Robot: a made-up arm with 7 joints.
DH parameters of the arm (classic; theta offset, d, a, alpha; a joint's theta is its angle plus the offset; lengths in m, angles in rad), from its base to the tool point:
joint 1: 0 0.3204 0 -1.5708
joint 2: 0 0 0 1.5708
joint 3: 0 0.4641 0.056 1.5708
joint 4: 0 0 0.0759 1.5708
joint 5: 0 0.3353 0 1.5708
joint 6: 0 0 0.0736 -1.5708
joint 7: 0 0.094 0 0
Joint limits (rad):
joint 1: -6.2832..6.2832
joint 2: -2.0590..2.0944
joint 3: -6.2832..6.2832
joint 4: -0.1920..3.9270
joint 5: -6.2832..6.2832
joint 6: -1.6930..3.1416
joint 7: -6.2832..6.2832
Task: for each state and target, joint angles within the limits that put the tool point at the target. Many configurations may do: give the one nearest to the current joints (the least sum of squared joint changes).
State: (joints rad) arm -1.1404 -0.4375 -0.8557 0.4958 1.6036 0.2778 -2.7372
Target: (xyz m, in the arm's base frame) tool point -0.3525 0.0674 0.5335
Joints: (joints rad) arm -1.7274 -0.7754 -1.0398 0.6511 1.6002 0.1360 -2.7372
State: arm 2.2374 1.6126 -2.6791 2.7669 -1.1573 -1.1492 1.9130
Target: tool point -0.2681 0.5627 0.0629
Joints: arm 2.0330 1.6879 -2.7378 3.5803 -1.0720 -1.5800 1.9130
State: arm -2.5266 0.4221 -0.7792 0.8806 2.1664 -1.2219 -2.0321
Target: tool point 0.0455 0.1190 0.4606
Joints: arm -2.9371 -0.0852 -1.1843 0.0612 2.2398 -1.0408 -2.0321
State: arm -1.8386 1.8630 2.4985 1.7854 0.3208 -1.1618 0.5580
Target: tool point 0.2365 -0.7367 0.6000
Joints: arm -1.5313 1.4996 2.5062 1.9364 0.2781 -0.8725 0.5580
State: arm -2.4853 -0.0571 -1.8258 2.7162 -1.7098 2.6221 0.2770
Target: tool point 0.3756 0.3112 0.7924
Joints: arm -2.8625 -0.4337 -2.0700 1.9655 -1.3662 2.9520 0.2770
